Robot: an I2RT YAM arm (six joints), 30 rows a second.
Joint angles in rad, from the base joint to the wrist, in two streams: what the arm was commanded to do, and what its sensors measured. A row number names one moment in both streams.
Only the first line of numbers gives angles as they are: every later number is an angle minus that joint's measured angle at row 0.
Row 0, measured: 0.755, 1.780, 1.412, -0.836, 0.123, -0.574
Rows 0 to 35, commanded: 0.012, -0.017, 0.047, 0.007, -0.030, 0.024; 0.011, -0.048, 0.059, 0.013, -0.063, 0.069; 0.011, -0.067, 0.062, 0.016, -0.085, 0.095; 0.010, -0.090, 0.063, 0.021, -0.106, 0.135; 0.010, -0.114, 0.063, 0.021, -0.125, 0.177; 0.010, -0.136, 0.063, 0.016, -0.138, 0.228; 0.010, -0.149, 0.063, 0.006, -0.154, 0.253; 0.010, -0.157, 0.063, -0.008, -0.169, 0.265; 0.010, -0.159, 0.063, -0.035, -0.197, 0.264; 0.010, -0.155, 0.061, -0.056, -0.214, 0.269; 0.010, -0.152, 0.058, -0.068, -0.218, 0.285; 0.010, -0.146, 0.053, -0.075, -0.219, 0.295; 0.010, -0.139, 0.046, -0.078, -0.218, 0.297; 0.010, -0.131, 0.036, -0.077, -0.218, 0.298; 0.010, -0.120, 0.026, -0.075, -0.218, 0.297; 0.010, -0.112, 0.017, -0.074, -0.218, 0.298; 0.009, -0.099, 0.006, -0.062, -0.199, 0.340; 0.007, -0.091, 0.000, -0.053, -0.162, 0.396; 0.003, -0.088, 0.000, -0.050, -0.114, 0.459; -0.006, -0.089, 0.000, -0.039, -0.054, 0.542; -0.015, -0.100, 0.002, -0.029, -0.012, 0.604; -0.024, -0.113, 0.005, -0.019, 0.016, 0.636; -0.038, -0.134, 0.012, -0.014, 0.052, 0.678; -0.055, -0.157, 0.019, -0.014, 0.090, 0.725; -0.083, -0.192, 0.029, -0.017, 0.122, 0.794; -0.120, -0.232, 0.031, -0.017, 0.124, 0.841; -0.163, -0.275, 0.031, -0.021, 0.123, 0.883; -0.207, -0.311, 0.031, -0.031, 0.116, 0.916; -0.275, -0.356, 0.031, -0.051, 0.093, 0.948; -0.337, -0.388, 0.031, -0.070, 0.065, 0.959; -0.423, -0.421, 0.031, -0.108, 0.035, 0.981; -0.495, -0.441, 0.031, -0.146, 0.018, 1.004; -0.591, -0.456, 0.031, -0.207, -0.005, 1.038; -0.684, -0.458, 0.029, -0.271, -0.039, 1.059; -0.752, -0.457, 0.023, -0.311, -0.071, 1.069; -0.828, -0.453, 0.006, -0.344, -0.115, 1.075
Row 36, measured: -0.671, -0.469, 0.029, -0.282, 0.001, 0.987
